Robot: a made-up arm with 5 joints.
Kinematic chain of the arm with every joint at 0, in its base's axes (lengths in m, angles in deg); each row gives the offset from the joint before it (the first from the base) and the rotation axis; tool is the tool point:
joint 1: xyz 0 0 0.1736 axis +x
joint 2: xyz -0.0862 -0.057 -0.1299 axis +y
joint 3: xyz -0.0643 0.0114 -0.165 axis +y
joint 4: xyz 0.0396 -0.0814 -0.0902 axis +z
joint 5: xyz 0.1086 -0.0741 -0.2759 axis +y
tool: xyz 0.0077 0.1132 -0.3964
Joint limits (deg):
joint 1: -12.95..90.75
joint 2: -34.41..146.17
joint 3: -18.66..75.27
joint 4: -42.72..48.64
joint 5: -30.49..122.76
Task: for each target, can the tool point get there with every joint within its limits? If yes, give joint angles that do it. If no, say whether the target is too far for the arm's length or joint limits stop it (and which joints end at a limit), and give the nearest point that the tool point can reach.
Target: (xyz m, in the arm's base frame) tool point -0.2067 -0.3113 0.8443
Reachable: yes | joints 20.41 125.09 53.00 -30.19 27.94
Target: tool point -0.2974 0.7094 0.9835
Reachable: no: joint limits stop it (at a limit: joint 1, joint 2, joint 4, joint 5) | nearest point -0.2628 0.3047 0.8906 | short by 0.417 m
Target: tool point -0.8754 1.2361 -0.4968
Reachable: no: too far | nearest point -0.6045 0.8527 -0.2889 | short by 0.513 m
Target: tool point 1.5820 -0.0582 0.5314
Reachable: no: too far | nearest point 0.7184 0.4568 0.1702 | short by 1.068 m
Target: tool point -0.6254 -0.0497 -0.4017
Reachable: yes | joints 14.56 16.07 14.42 21.56 78.17
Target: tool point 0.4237 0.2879 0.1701
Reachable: no: joint limits stop it (at a limit: joint 1, joint 2, joint 3) | nearest point 0.2512 0.1156 0.3597 | short by 0.309 m
